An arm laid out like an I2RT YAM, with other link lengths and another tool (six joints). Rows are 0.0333 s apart.
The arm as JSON. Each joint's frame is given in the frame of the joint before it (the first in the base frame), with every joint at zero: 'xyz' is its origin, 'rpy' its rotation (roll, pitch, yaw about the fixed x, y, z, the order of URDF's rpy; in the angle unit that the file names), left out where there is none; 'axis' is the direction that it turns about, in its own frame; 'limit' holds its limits. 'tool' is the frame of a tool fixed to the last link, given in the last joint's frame.
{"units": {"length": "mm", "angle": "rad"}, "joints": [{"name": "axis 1", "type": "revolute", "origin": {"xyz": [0.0, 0.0, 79.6]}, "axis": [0.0, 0.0, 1.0], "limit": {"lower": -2.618, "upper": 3.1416}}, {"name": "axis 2", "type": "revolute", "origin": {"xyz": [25.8, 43.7, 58.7], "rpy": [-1.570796, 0.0, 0.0]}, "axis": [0.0, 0.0, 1.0], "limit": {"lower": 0.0, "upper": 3.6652}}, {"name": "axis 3", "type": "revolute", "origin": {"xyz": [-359.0, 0.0, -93.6], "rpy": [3.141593, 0.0, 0.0]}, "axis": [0.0, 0.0, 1.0], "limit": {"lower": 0.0, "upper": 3.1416}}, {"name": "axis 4", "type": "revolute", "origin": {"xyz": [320.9, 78.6, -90.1]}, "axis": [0.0, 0.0, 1.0], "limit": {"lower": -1.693, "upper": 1.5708}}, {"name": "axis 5", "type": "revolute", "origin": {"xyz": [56.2, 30.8, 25.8], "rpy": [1.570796, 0.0, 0.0]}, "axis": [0.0, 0.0, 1.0], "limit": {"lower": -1.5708, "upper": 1.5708}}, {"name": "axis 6", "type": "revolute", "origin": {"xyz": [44.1, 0.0, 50.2], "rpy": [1.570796, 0.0, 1.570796]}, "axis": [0.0, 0.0, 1.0], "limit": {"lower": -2.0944, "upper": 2.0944}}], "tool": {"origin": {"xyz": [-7.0, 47.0, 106.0], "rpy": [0.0, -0.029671, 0.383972]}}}
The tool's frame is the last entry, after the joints.
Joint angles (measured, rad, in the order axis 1, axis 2, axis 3, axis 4, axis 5, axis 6), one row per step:
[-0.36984, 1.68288, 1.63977, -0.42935, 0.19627, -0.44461]
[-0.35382, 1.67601, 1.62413, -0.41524, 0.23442, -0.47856]
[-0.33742, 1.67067, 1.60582, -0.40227, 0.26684, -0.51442]
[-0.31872, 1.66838, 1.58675, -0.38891, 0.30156, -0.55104]
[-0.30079, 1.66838, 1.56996, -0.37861, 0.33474, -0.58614]
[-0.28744, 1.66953, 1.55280, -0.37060, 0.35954, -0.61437]
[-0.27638, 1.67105, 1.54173, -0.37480, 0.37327, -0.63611]
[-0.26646, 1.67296, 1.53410, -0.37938, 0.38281, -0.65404]
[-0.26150, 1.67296, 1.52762, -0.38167, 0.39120, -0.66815]
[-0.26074, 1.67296, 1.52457, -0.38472, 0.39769, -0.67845]
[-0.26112, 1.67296, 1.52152, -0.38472, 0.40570, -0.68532]
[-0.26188, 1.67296, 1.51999, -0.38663, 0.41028, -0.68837]
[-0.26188, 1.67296, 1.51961, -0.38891, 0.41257, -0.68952]
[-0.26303, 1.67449, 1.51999, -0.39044, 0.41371, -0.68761]
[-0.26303, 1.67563, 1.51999, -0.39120, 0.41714, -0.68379]
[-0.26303, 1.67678, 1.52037, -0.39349, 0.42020, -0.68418]
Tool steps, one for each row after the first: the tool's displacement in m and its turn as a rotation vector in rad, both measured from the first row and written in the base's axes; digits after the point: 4 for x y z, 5 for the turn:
[-0.0015, 0.0023, -0.0004, -0.04313, 0.01837, -0.00298]
[-0.0026, 0.0055, -0.0029, -0.08310, 0.04207, 0.00026]
[-0.0029, 0.0094, -0.0071, -0.12330, 0.07004, 0.00420]
[-0.0030, 0.0131, -0.0117, -0.16071, 0.10018, 0.00837]
[-0.0033, 0.0160, -0.0177, -0.18853, 0.12918, 0.01301]
[-0.0041, 0.0195, -0.0231, -0.20551, 0.15881, 0.02341]
[-0.0043, 0.0229, -0.0273, -0.21897, 0.18304, 0.03468]
[-0.0053, 0.0242, -0.0299, -0.23037, 0.20040, 0.03978]
[-0.0067, 0.0237, -0.0311, -0.23863, 0.21323, 0.04038]
[-0.0080, 0.0225, -0.0320, -0.24575, 0.22186, 0.03650]
[-0.0091, 0.0216, -0.0326, -0.24868, 0.22802, 0.03361]
[-0.0097, 0.0214, -0.0330, -0.24968, 0.23176, 0.03251]
[-0.0098, 0.0208, -0.0337, -0.24794, 0.23371, 0.02987]
[-0.0100, 0.0205, -0.0344, -0.24613, 0.23430, 0.02532]
[-0.0103, 0.0202, -0.0349, -0.24681, 0.23820, 0.02324]

